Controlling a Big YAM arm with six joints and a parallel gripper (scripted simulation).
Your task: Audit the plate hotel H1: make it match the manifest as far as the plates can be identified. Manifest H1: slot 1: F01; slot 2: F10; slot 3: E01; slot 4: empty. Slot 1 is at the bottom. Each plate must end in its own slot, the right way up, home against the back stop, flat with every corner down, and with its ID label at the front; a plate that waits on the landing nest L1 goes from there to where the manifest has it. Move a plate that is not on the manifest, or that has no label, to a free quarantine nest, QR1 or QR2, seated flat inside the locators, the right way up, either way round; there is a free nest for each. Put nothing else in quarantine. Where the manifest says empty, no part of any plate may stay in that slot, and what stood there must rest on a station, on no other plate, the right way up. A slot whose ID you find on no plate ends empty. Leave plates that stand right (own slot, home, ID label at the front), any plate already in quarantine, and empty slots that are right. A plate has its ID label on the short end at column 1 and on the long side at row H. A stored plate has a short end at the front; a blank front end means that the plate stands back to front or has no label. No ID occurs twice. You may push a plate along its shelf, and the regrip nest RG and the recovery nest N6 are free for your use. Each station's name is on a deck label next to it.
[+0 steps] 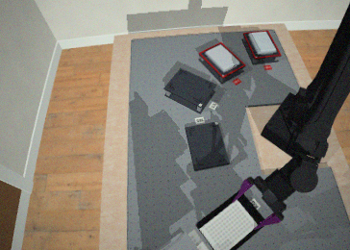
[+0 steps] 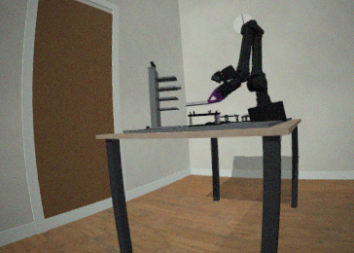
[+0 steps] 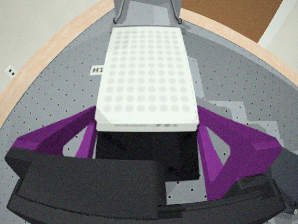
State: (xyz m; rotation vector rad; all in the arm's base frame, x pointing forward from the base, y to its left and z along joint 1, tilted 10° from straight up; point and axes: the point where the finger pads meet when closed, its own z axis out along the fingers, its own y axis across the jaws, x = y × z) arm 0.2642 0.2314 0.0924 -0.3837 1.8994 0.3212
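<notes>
Right now my hand is 3 cm short of the black nest, 1 cm to the right of it and 7 cm above it. Also, from my hand: plate hotel (26 cm ahead, 12 cm to the left, 3 cm above); then L1 label (4 cm behind, 42 cm to the right, 12 cm below); then H1 deck label (10 cm ahead, 15 cm to the left, 12 cm below).
</notes>
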